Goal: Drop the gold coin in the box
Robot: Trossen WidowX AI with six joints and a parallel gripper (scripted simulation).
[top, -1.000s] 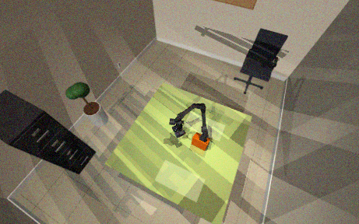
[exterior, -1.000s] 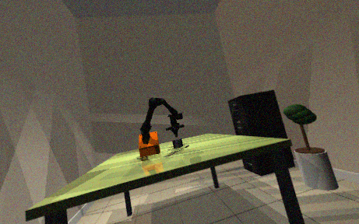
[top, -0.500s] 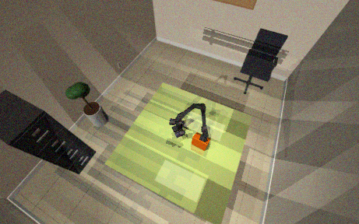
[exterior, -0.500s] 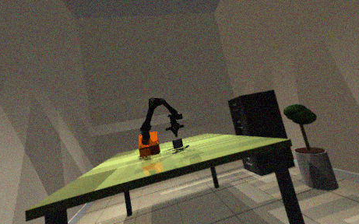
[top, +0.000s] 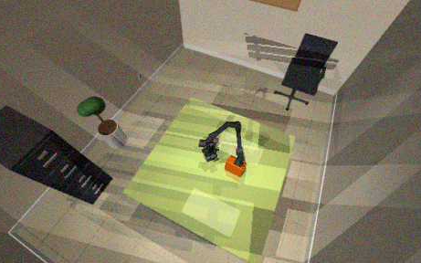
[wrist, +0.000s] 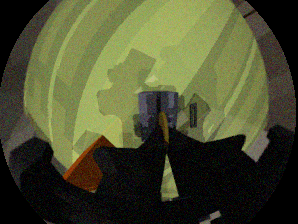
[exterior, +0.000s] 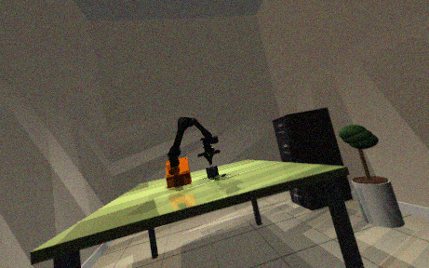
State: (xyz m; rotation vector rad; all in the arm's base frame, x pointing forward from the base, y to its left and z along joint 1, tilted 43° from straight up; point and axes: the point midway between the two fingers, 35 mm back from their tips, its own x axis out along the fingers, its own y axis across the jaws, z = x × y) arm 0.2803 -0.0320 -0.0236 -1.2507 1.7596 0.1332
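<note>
Right now my gripper tip is 1 cm below the gold coin.
</note>
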